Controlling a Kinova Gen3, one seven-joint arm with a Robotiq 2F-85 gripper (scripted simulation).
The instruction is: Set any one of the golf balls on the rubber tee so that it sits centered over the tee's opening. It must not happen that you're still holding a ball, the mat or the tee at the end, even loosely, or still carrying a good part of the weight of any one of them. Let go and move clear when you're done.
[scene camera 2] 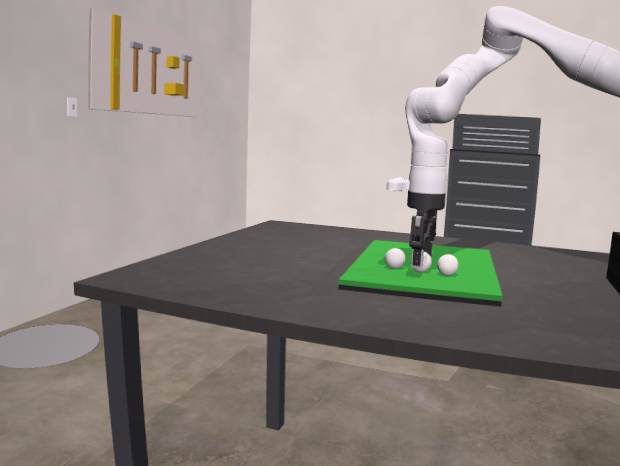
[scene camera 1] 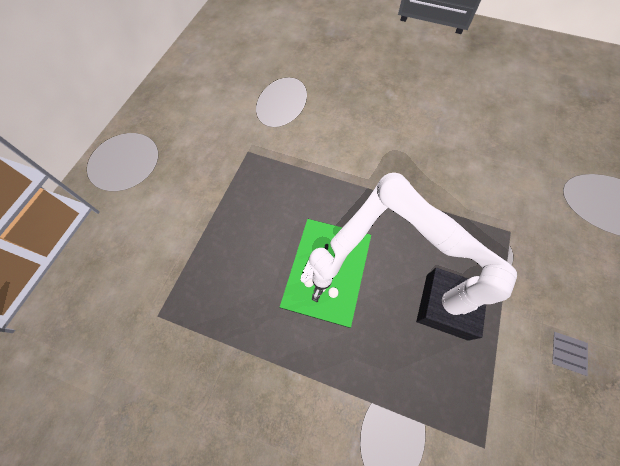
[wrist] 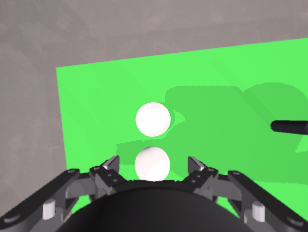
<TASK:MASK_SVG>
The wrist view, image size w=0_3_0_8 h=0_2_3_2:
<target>my gripper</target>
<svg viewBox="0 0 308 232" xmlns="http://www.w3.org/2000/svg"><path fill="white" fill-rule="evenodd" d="M0 217L0 232L308 232L308 221L245 174L236 170L229 170L228 175L219 174L217 169L207 167L194 156L188 156L189 175L182 181L177 180L176 182L175 180L126 180L119 174L119 155L113 155L100 166L91 167L89 172L80 173L80 169L71 168L62 172ZM218 197L227 198L229 204L239 217L217 203ZM89 195L91 203L75 211L63 222L78 202L79 197Z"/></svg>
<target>golf ball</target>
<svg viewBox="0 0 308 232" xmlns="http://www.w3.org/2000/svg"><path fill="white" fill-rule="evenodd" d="M149 102L138 110L136 125L144 135L157 137L164 134L169 128L171 121L170 113L164 105L157 102Z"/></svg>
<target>golf ball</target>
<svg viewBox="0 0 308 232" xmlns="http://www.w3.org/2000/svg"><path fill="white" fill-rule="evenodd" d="M141 150L135 160L135 171L141 180L164 180L170 170L170 160L166 152L156 146L149 146Z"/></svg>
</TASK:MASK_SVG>
